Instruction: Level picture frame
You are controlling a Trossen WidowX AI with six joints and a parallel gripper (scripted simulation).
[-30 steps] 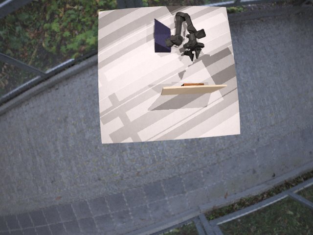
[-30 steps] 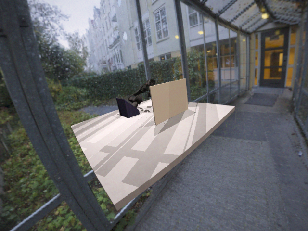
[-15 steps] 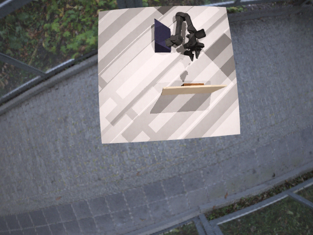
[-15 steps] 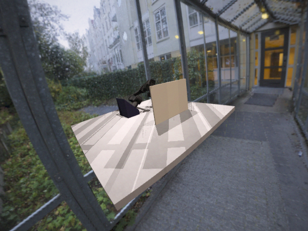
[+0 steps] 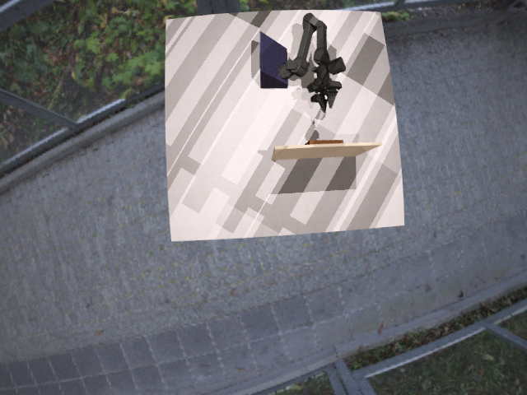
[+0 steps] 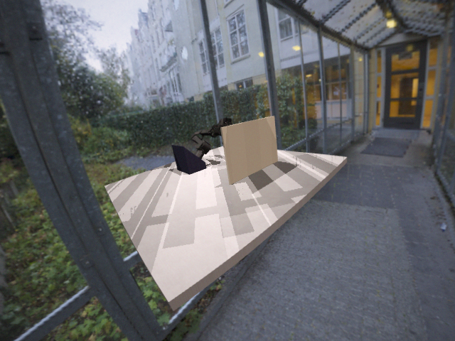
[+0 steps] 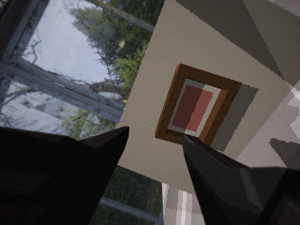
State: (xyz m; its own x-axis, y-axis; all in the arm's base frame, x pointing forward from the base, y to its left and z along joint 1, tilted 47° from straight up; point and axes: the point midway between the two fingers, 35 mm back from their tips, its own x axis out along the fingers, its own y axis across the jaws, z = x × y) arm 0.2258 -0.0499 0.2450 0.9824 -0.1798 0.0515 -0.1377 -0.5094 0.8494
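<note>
The picture frame lies 150 mm ahead of my gripper tip, 30 mm to the right of it and 80 mm below it. Also, from my gripper tip: beige wall panel 160 mm ahead, 40 mm to the right, 90 mm below.
</note>
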